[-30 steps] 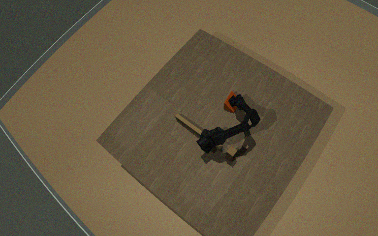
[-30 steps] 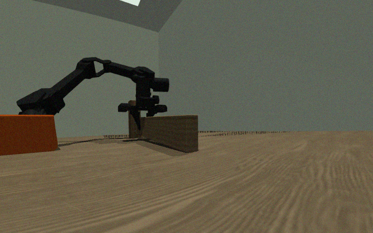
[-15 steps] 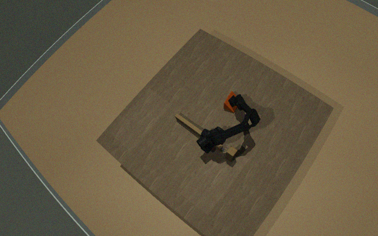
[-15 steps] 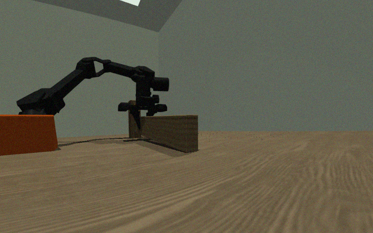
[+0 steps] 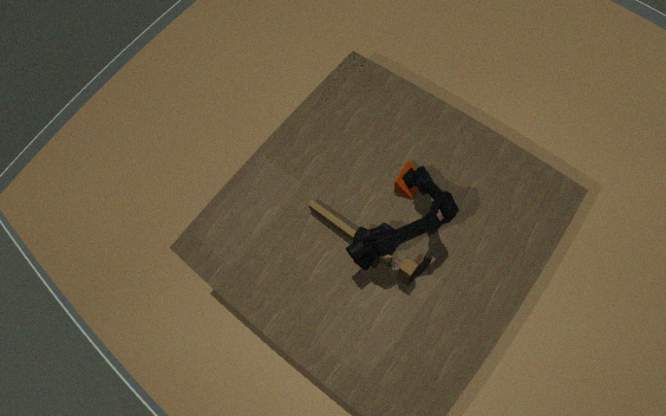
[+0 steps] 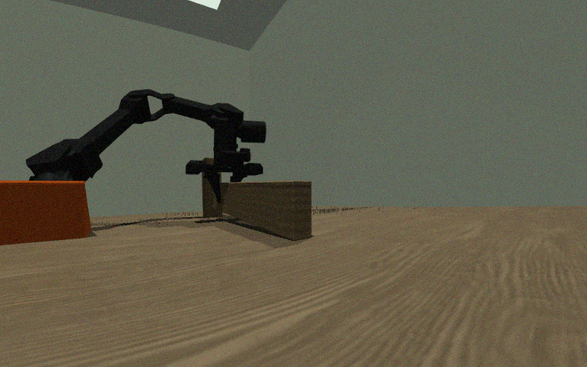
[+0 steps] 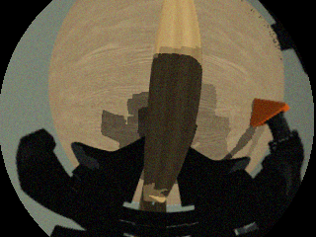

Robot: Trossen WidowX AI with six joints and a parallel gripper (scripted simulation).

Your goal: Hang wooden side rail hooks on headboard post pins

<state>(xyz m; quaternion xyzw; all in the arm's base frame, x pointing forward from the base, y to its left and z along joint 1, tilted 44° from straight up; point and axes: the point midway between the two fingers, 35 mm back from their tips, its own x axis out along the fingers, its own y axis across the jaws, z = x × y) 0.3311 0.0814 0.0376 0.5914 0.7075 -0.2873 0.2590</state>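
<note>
My gripper tip is 10 mm past the headboard post, 150 mm to the right of it and 50 mm below it.
</note>
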